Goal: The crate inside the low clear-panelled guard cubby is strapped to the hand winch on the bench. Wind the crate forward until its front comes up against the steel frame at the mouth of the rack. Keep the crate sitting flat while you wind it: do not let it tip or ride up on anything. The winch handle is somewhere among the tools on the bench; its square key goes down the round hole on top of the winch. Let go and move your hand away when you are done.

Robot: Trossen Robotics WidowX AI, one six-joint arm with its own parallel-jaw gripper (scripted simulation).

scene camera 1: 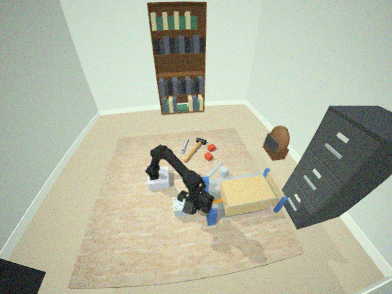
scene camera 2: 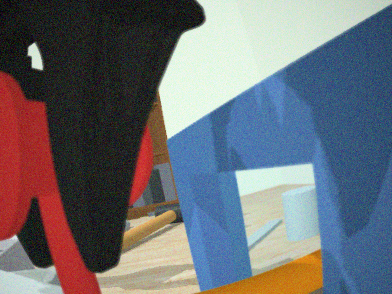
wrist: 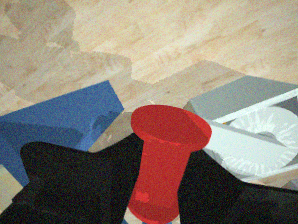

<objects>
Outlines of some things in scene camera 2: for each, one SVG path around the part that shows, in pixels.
My gripper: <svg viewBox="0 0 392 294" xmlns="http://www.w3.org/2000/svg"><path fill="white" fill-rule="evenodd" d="M32 197L26 222L16 236L31 262L36 267L45 269L54 266L54 262L47 242L38 197ZM0 0L0 71L14 78L19 84L25 100L45 103L53 167L68 226L86 269L93 273L104 273L116 267L121 258L131 190L140 155L141 138L143 138L156 93L161 86L182 34L199 28L206 22L204 7L197 0ZM33 43L36 44L40 52L43 70L32 68L32 56L27 55L28 48Z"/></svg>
A hammer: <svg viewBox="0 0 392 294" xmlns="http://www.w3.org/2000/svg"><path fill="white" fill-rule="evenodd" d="M180 204L157 206L153 220L151 219L135 227L135 229L124 233L121 251L167 224L184 222Z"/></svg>
</objects>
